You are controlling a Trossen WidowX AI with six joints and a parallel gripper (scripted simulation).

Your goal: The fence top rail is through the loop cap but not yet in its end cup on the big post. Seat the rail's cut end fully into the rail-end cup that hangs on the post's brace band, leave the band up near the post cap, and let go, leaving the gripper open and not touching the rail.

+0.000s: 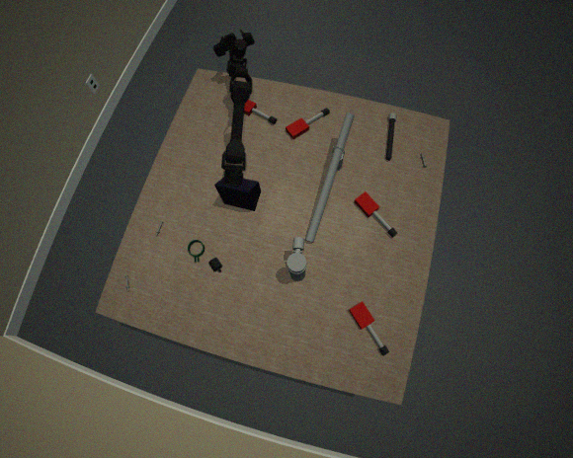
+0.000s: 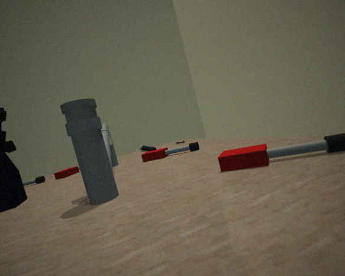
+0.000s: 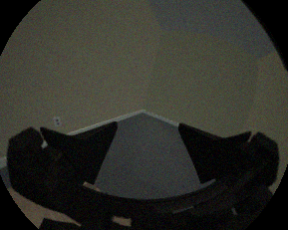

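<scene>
The grey rail-end cup is 910 mm to the right of my gripper tip, 580 mm ahead of it and 50 mm below it. From my gripper tip the other things lie so: thinner post: 630 mm ahead, 470 mm to the right, 100 mm below; small black part: 1050 mm to the right, 280 mm ahead, 190 mm below.
</scene>
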